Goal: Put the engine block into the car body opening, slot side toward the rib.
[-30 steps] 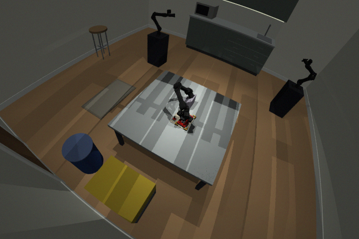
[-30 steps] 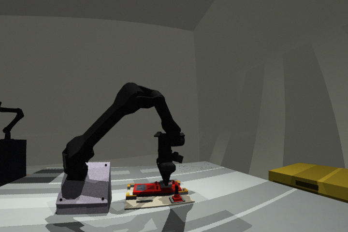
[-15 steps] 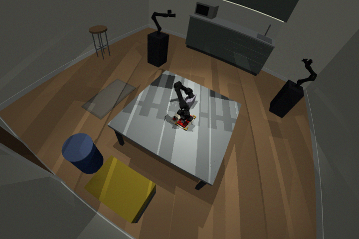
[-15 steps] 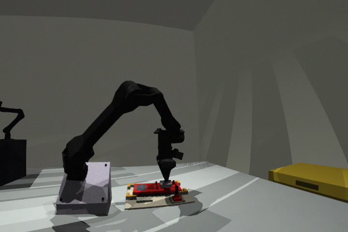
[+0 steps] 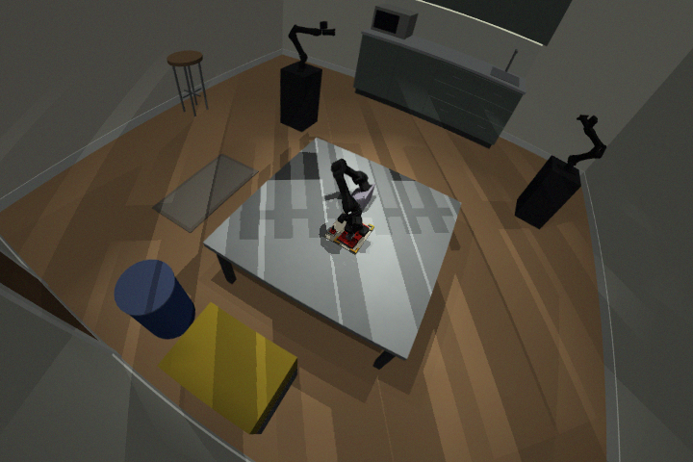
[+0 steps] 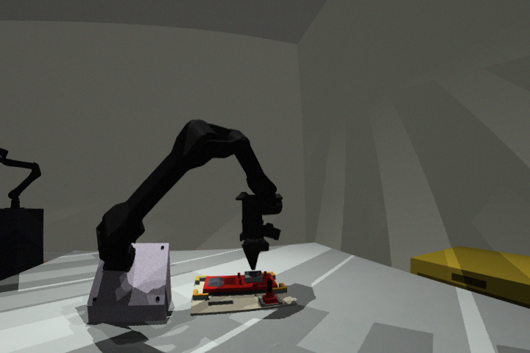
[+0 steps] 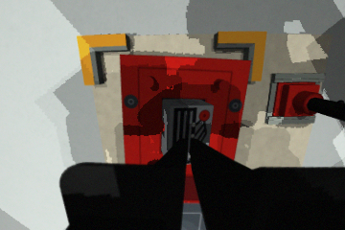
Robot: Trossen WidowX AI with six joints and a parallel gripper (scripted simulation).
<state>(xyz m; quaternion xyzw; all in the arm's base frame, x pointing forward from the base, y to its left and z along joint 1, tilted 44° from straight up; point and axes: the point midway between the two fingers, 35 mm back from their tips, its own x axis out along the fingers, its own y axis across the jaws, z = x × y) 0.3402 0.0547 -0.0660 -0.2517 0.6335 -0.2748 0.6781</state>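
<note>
The engine block lies 10 mm to the left of my gripper tip and 30 mm below it. From my gripper tip the other things lie so: grey holder 20 mm ahead, 110 mm to the right, 20 mm below.
</note>
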